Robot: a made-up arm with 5 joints. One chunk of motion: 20 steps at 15 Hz.
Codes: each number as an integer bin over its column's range. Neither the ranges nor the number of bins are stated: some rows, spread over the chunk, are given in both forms.
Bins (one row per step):
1: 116 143 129 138 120 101
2: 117 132 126 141 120 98
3: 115 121 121 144 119 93
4: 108 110 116 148 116 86
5: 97 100 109 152 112 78
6: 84 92 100 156 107 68
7: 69 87 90 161 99 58
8: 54 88 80 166 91 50
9: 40 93 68 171 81 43
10: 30 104 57 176 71 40
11: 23 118 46 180 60 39
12: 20 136 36 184 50 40
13: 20 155 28 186 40 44
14: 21 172 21 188 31 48
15: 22 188 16 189 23 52
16: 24 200 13 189 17 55
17: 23 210 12 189 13 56
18: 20 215 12 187 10 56
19: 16 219 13 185 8 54
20: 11 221 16 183 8 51
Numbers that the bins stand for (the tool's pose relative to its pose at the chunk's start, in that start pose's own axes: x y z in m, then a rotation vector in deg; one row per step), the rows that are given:
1: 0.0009 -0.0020 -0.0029 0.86 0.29 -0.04
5: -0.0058 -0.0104 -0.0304 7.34 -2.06 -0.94
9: -0.0259 -0.0118 -0.0867 16.13 -11.18 -2.31
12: -0.0329 -0.0033 -0.1306 22.15 -20.29 -2.43
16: -0.0315 0.0092 -0.1622 24.46 -30.00 -1.84
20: -0.0361 0.0133 -0.1580 21.68 -32.65 -2.00
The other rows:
2: 0.0013 -0.0041 -0.0071 2.25 0.29 -0.16
3: 0.0006 -0.0063 -0.0139 3.64 0.00 -0.35
4: -0.0019 -0.0084 -0.0208 5.49 -0.88 -0.63
6: -0.0104 -0.0120 -0.0427 9.19 -3.53 -1.33
7: -0.0156 -0.0129 -0.0565 11.50 -5.88 -1.73
8: -0.0209 -0.0127 -0.0702 13.82 -8.24 -2.04
10: -0.0294 -0.0096 -0.1018 18.44 -14.12 -2.43
11: -0.0319 -0.0069 -0.1169 20.29 -17.35 -2.47
13: -0.0329 0.0004 -0.1416 23.07 -23.24 -2.27
14: -0.0326 0.0037 -0.1512 24.00 -25.88 -2.12
15: -0.0322 0.0069 -0.1580 24.46 -28.24 -1.96
17: -0.0319 0.0112 -0.1635 24.46 -31.18 -1.80
18: -0.0329 0.0122 -0.1635 23.53 -32.06 -1.80
19: -0.0344 0.0129 -0.1622 22.61 -32.65 -1.88

